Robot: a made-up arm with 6 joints. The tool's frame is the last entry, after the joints.
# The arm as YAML. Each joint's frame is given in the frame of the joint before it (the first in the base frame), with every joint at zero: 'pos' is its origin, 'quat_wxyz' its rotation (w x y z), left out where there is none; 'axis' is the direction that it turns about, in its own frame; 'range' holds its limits. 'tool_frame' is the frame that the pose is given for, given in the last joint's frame.
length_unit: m
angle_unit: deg
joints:
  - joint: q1
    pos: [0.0, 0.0, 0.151]
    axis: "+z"
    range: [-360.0, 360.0]
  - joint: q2
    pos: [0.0, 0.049, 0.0]
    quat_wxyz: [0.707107, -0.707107, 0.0, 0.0]
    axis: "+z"
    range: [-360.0, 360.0]
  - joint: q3
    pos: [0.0, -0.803, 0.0]
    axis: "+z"
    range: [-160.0, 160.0]
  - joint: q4
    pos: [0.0, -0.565, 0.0]
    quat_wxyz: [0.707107, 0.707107, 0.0, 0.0]
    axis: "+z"
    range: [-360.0, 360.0]
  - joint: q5
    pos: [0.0, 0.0, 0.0]
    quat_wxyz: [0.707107, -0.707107, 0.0, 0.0]
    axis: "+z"
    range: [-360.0, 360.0]
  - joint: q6
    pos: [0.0, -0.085, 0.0]
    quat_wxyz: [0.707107, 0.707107, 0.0, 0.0]
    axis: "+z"
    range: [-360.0, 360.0]
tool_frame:
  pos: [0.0, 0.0, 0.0]
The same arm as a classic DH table. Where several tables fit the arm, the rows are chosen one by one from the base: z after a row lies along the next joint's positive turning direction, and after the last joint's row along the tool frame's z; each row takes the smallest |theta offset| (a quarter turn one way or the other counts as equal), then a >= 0, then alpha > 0; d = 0 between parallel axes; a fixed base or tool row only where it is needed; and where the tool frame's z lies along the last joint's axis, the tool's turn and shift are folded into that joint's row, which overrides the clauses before.
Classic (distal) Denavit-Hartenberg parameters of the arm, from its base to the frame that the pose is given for. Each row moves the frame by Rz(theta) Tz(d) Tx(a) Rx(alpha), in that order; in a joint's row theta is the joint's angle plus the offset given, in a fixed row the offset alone. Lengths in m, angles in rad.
q1: a 0  alpha -1.5708  d 0.151  theta0 0
q2: a 0.803  alpha 0  d 0  theta0 -1.5708
q3: a 0  alpha 1.5708  d 0.049  theta0 1.5708
q4: a 0  alpha -1.5708  d 0.565  theta0 0
q5: a 0  alpha 1.5708  d 0  theta0 0
q6: a 0  alpha 0  d 0.085  theta0 0
Joint limits (rad, base to tool): -6.2832..6.2832 -6.2832..6.2832 -2.7925..2.7925 -6.2832..6.2832 -6.2832..6.2832 -6.2832..6.2832

